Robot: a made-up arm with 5 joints. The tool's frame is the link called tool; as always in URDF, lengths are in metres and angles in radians.
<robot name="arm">
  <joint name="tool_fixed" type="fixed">
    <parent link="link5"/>
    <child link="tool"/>
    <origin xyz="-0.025 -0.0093 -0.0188" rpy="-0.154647 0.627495 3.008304"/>
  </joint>
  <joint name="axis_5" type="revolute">
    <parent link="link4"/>
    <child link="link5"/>
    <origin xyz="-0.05 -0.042 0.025" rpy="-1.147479 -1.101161 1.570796"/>
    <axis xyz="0 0 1"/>
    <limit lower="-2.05" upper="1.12"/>
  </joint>
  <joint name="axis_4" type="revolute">
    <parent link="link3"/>
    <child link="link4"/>
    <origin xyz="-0.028 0.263 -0.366" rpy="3.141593 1.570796 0"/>
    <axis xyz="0 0 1"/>
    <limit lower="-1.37" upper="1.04"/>
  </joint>
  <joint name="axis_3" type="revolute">
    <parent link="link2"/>
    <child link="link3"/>
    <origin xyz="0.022 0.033 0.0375" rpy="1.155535 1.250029 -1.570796"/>
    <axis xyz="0 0 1"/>
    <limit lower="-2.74" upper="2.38"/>
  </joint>
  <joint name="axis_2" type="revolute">
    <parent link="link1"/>
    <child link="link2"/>
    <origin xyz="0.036 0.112 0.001" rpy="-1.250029 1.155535 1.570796"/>
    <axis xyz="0 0 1"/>
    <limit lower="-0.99" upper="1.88"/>
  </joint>
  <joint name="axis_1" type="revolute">
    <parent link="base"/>
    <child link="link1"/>
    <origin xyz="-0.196 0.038 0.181"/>
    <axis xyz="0 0 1"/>
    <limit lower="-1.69" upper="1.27"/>
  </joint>
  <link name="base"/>
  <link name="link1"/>
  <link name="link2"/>
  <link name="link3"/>
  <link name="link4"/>
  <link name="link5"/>
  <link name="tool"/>
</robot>
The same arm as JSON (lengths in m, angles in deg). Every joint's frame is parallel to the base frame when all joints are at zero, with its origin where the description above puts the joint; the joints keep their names.
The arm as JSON. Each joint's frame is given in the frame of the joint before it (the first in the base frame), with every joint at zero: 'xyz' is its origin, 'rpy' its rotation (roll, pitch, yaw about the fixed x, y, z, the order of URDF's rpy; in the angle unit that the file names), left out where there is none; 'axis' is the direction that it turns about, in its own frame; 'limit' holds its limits. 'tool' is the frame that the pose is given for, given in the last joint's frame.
{"units": {"length": "m", "angle": "deg"}, "joints": [{"name": "axis_1", "type": "revolute", "origin": {"xyz": [-0.196, 0.038, 0.181]}, "axis": [0.0, 0.0, 1.0], "limit": {"lower": -96.83, "upper": 72.77}}, {"name": "axis_2", "type": "revolute", "origin": {"xyz": [0.036, 0.112, 0.001]}, "axis": [-0.948994, 0.288498, 0.127199], "limit": {"lower": -56.72, "upper": 107.72}}, {"name": "axis_3", "type": "revolute", "origin": {"xyz": [-0.046, -0.009, -0.028]}, "axis": [0.0, 0.0, 1.0], "limit": {"lower": -156.99, "upper": 136.36}}, {"name": "axis_4", "type": "revolute", "origin": {"xyz": [-0.028, 0.263, -0.366]}, "axis": [-1.0, 0.0, 0.0], "limit": {"lower": -78.5, "upper": 59.59}}, {"name": "axis_5", "type": "revolute", "origin": {"xyz": [-0.025, 0.042, 0.05]}, "axis": [-0.185906, 0.366313, 0.911731], "limit": {"lower": -117.46, "upper": 64.17}}], "tool": {"origin": {"xyz": [0.022, 0.012, -0.021], "rpy": [-36.73, 29.41, 3.99]}}}
